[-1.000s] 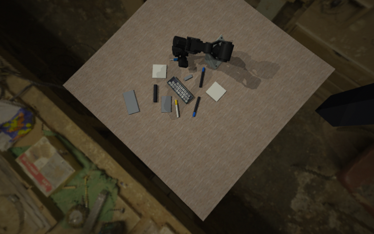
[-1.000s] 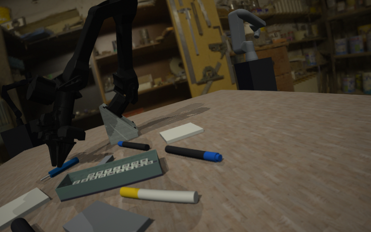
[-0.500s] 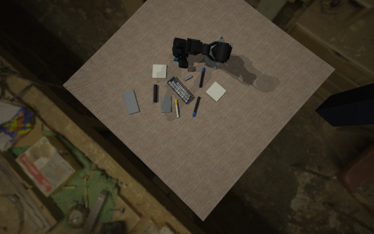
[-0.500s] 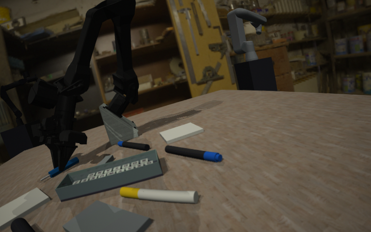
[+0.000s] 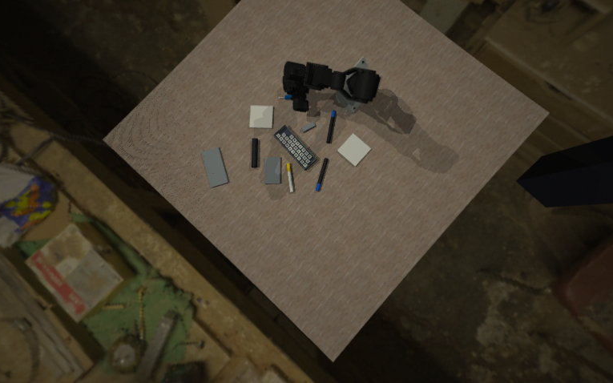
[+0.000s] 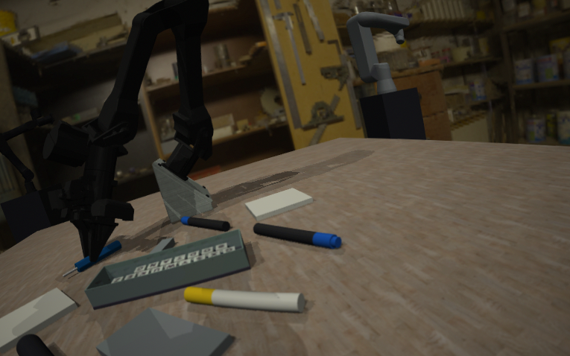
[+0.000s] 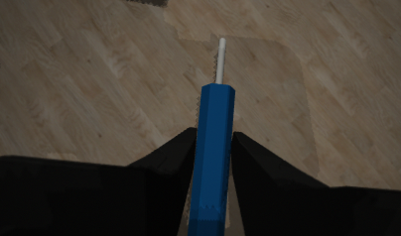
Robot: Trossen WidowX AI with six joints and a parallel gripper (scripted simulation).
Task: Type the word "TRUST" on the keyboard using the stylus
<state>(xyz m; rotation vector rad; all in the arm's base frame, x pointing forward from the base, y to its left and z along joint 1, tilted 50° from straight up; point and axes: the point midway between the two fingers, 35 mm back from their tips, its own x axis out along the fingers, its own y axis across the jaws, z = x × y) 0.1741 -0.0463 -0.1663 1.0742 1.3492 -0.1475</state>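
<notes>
Now: the yellow-capped marker 24 cm to the left of my gripper tip and 23 cm ahead of it. Also, from my gripper tip: blue stylus (1 cm to the right, 1 cm ahead).
</notes>
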